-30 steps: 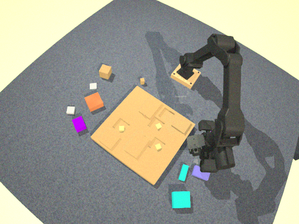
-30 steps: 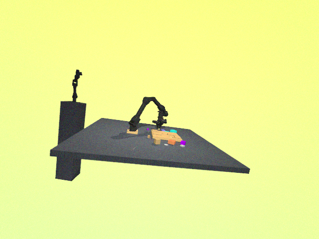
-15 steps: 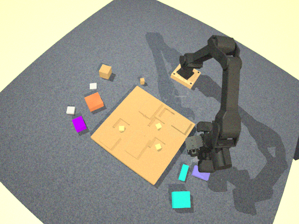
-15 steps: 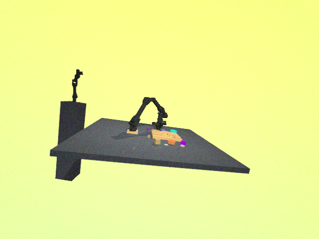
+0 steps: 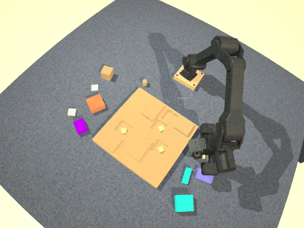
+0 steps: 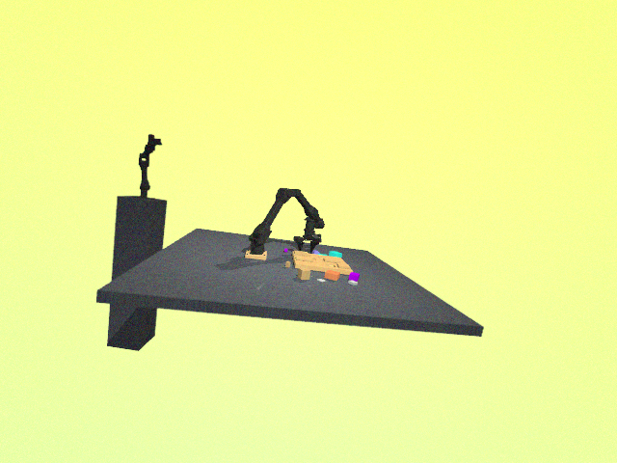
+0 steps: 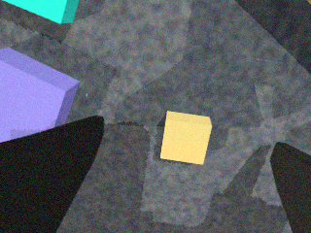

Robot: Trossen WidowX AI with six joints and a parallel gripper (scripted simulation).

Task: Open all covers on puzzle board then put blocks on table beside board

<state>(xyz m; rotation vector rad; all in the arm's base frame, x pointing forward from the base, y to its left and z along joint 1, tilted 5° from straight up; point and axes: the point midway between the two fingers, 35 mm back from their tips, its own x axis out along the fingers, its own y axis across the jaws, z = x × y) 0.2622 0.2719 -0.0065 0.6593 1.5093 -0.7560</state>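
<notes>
Right now the lilac block is 60 mm to the left of my gripper tip and 60 mm ahead of it. From my gripper tip the other things lie so: cyan cube 190 mm ahead, 60 mm to the left, 10 mm above; then magenta cube 120 mm behind, 20 mm to the right; then cyan bar 100 mm ahead.
</notes>
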